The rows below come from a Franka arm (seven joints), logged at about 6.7 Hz.
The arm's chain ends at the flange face. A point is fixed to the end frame.
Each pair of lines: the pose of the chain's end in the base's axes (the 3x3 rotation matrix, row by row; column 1 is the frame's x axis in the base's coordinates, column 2 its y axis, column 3 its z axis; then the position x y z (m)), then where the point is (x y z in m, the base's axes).
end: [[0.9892, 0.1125, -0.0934], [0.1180, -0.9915, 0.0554], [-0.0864, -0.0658, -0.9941]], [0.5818, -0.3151, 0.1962]
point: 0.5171 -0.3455 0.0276
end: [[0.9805, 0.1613, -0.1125], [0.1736, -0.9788, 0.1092], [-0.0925, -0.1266, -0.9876]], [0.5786, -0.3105, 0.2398]
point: 0.5128 -0.3342 0.0705
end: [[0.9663, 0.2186, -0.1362], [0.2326, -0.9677, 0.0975], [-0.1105, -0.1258, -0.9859]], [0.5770, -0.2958, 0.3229]
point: 0.5098 -0.3243 0.1549
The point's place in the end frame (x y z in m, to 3 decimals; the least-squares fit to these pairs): -0.053 0.034 0.172
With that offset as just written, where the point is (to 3 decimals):
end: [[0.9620, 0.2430, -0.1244], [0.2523, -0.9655, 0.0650], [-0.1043, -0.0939, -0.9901]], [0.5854, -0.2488, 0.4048]
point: 0.521 -0.284 0.237
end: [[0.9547, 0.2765, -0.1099], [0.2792, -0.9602, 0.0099], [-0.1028, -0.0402, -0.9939]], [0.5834, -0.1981, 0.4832]
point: 0.523 -0.244 0.316
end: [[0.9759, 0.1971, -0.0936], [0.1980, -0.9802, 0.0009], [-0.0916, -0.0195, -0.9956]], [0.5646, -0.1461, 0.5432]
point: 0.503 -0.190 0.376
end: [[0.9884, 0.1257, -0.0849], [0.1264, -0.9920, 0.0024], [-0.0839, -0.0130, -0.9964]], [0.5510, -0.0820, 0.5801]
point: 0.488 -0.122 0.413
